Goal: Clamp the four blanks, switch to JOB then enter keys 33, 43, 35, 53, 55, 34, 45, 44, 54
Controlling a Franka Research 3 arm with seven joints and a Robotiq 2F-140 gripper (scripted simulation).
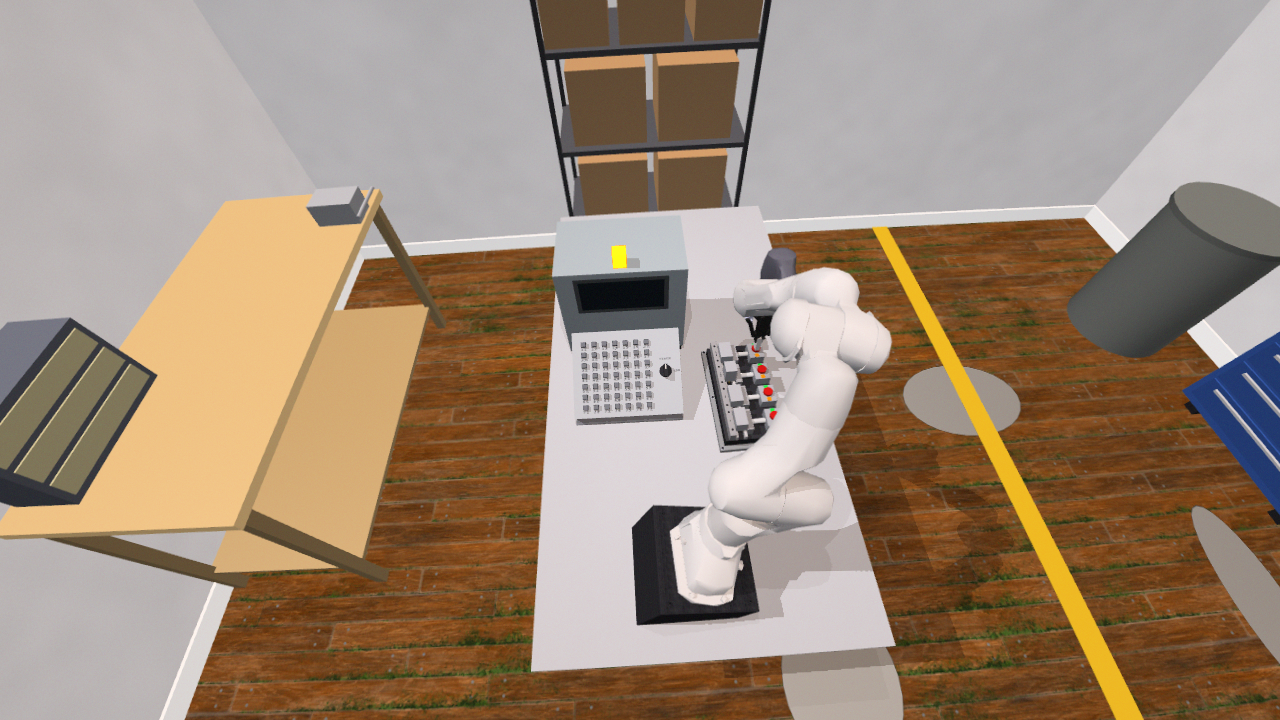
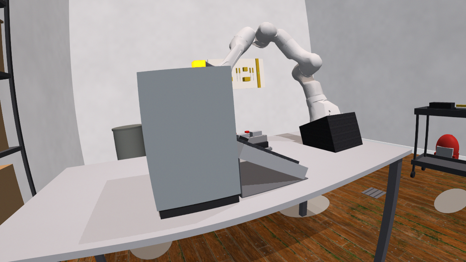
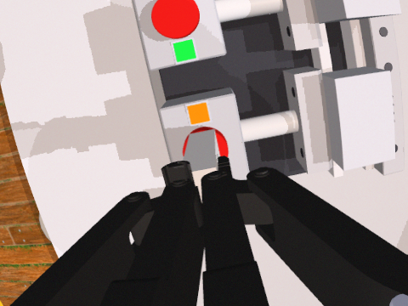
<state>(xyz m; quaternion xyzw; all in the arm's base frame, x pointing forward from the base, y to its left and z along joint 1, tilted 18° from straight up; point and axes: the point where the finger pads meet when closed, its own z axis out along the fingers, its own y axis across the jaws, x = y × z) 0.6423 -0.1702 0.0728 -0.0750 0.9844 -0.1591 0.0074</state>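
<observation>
Now: hand 300 mm to the right of the selector knob, 110 mm past it and 10 mm above it. The rest, counted from my hand: keypad: 410 mm to the left, 110 mm behind, 60 mm below.
</observation>
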